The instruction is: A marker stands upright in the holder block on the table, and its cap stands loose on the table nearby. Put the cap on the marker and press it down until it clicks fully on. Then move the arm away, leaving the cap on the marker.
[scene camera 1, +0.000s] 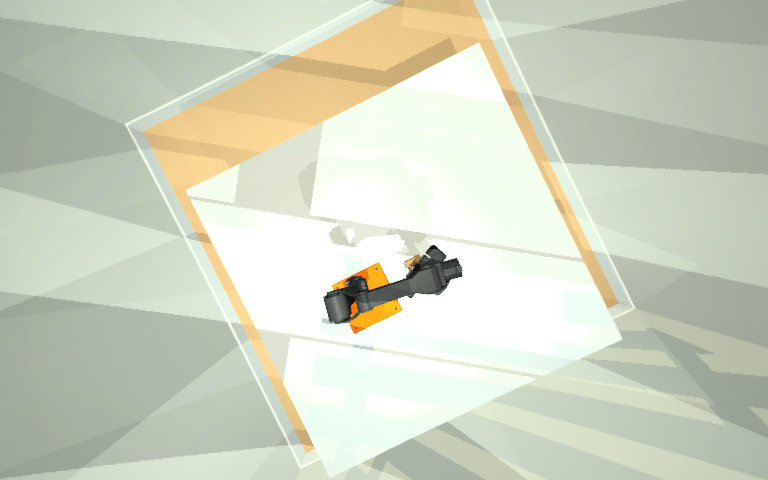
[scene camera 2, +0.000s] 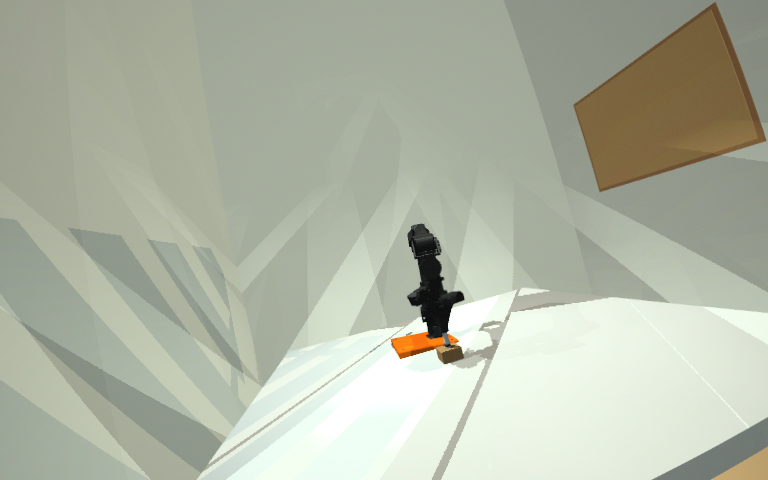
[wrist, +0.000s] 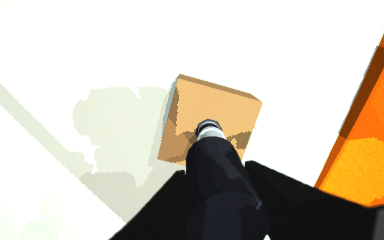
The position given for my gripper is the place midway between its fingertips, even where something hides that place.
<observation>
In view: my gripper [scene camera 2: 443, 326].
My gripper also shows in the wrist view [wrist: 215, 174].
</observation>
